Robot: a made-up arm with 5 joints. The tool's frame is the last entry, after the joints. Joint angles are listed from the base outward. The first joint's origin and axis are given. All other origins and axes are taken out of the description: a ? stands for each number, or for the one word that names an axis. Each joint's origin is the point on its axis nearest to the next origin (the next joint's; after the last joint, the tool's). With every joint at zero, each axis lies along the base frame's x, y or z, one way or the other. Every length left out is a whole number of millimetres.
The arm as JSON. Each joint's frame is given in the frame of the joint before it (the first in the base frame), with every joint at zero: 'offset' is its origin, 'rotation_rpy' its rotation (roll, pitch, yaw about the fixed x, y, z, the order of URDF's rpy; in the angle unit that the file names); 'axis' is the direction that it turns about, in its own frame. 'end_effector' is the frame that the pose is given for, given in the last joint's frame.
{
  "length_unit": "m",
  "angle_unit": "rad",
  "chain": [
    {
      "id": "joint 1",
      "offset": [
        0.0,
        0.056,
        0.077
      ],
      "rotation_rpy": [
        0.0,
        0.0,
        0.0
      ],
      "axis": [
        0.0,
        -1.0,
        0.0
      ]
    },
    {
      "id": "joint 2",
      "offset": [
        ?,
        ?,
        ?
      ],
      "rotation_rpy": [
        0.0,
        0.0,
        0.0
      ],
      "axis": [
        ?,
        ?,
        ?
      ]
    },
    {
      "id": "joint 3",
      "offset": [
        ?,
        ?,
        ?
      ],
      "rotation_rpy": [
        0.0,
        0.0,
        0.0
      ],
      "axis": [
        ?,
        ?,
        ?
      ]
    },
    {
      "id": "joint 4",
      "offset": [
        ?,
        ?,
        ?
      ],
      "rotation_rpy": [
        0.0,
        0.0,
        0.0
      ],
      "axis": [
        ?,
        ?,
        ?
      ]
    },
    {
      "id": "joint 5",
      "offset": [
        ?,
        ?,
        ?
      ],
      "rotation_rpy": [
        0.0,
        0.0,
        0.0
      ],
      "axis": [
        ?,
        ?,
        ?
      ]
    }
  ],
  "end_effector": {
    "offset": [
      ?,
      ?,
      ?
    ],
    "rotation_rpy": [
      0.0,
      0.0,
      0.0
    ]
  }
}
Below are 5 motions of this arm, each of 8 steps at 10 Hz.
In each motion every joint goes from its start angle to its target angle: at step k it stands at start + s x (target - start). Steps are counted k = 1, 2, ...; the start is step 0. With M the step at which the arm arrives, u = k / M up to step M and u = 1 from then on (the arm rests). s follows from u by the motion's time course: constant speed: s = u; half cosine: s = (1 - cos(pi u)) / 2; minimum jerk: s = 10 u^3 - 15 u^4 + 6 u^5.
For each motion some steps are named. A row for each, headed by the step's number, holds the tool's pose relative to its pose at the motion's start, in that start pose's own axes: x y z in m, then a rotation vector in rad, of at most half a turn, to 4 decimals.
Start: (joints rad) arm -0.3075 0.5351 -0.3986 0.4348 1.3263
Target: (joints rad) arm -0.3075 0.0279 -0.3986 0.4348 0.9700
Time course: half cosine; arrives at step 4
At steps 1, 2, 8:
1: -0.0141 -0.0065 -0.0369 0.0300 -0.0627 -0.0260
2: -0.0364 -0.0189 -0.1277 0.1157 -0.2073 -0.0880
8: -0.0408 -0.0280 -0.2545 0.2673 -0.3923 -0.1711

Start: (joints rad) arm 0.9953 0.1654 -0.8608 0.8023 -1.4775
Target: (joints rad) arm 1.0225 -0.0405 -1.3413 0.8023 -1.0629
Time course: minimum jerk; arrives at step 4
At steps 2, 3, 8:
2: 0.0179 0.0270 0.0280 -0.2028 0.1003 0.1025
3: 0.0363 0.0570 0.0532 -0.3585 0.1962 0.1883
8: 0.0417 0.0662 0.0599 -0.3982 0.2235 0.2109

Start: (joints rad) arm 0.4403 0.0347 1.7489 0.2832 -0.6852
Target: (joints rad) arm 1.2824 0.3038 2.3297 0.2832 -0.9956
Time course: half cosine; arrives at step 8
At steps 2, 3, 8:
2: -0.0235 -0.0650 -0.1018 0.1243 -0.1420 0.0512
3: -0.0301 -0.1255 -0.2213 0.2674 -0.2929 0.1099
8: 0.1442 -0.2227 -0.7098 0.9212 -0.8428 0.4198

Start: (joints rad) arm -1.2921 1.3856 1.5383 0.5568 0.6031
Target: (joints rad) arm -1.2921 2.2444 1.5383 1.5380 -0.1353
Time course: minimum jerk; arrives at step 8
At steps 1, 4, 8:
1: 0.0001 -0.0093 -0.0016 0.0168 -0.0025 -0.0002
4: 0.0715 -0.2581 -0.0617 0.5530 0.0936 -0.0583
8: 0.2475 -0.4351 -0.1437 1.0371 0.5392 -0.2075

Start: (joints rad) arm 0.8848 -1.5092 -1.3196 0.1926 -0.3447
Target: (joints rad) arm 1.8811 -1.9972 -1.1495 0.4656 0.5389
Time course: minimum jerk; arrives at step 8
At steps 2, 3, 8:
2: 0.0309 -0.0396 0.0443 -0.0543 -0.0224 0.1695
3: 0.0979 -0.0869 0.1326 -0.1509 -0.0316 0.4502
8: 0.4772 0.1007 0.5584 -0.5404 0.3425 1.5421

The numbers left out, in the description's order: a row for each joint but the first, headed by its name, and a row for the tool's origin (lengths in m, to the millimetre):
joint 2: xyz -0.182 0.0 -0.296, axis -1.0 0.0 0.0
joint 3: xyz 0.0 -0.089 -0.068, axis 0.0 -1.0 0.0
joint 4: xyz -0.083 0.0 -0.136, axis 1.0 0.0 0.0
joint 5: xyz 0.0 -0.109 0.384, axis 0.0 0.0 1.0
tool: xyz -0.282 -0.021 0.0

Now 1 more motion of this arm.
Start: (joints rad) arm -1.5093 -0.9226 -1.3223 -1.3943 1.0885
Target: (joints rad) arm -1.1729 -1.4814 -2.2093 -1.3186 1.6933
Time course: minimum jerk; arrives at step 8
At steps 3, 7, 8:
3: -0.0169 -0.1090 -0.0059 -0.1291 -0.0138 0.3864
7: 0.1312 -0.2559 0.0951 -0.4029 0.2988 1.3893
8: 0.1368 -0.2555 0.0975 -0.4060 0.3117 1.4113

